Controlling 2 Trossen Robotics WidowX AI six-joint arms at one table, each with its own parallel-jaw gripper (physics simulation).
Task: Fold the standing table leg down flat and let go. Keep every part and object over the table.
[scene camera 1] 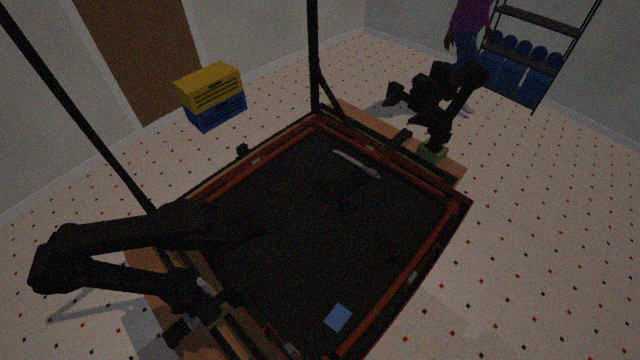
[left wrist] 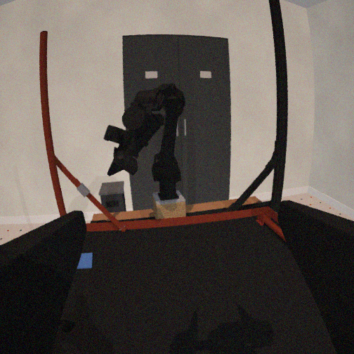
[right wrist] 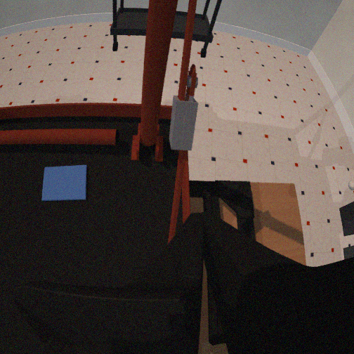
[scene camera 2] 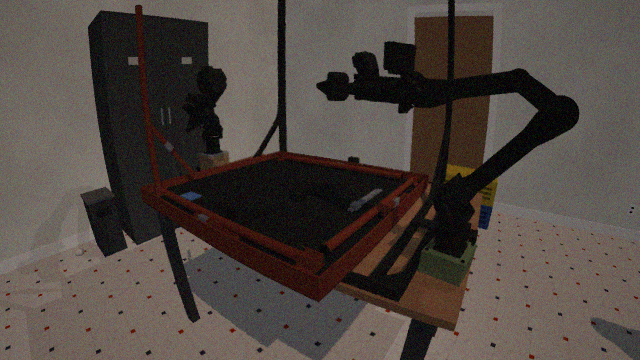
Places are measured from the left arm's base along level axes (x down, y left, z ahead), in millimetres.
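Pixels of known places: left gripper, fingertip midpoint: (scene camera 1: 394,112); right gripper, fingertip midpoint: (scene camera 1: 262,317) (scene camera 2: 187,131); left arm's base, link origin: (scene camera 1: 433,147) (scene camera 2: 450,247); right arm's base, link origin: (scene camera 1: 195,301) (scene camera 2: 213,152).
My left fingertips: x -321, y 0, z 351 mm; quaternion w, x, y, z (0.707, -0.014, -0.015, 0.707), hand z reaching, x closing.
Observation:
For each thing: its top centre in the pictures, then the offset to it from my left fingertips. "*": a spot on its surface instead.
- red standing leg, surface spot: (scene camera 2: 143,100) * dx +4, dy +346, dz +482 mm
- thin red brace with a grey sleeve, surface spot: (scene camera 2: 168,146) * dx +174, dy +266, dz +516 mm
- blue square, surface spot: (scene camera 1: 337,317) (scene camera 2: 190,195) * dx +326, dy +250, dz +387 mm
- grey bar, top centre: (scene camera 2: 367,194) (scene camera 1: 356,160) dx +322, dy -144, dz -30 mm
The red standing leg (scene camera 2: 143,100) (left wrist: 45,100) (right wrist: 159,65) is upright at a corner of the upturned table (scene camera 2: 240,242). A thin red brace with a grey sleeve (scene camera 2: 168,146) (left wrist: 83,189) (right wrist: 183,124) slants from the leg down to the rim. My right gripper (left wrist: 108,174) (right wrist: 199,221) is shut and empty. It is above the table's far side in the left wrist view, to the right of the leg and brace and apart from them. Its fingertips are dark and hard to make out. My left gripper (scene camera 2: 322,86) (left wrist: 183,217) is open and empty, high above the table, far from the leg.
A blue square (scene camera 1: 337,317) (scene camera 2: 190,195) (left wrist: 85,260) (right wrist: 64,183) lies on the dark underside near the leg. A grey bar (scene camera 1: 357,163) (scene camera 2: 365,200) lies near the opposite side. Folded red legs lie along the rim. Black posts (scene camera 1: 313,55) (scene camera 2: 282,75) stand beside the table.

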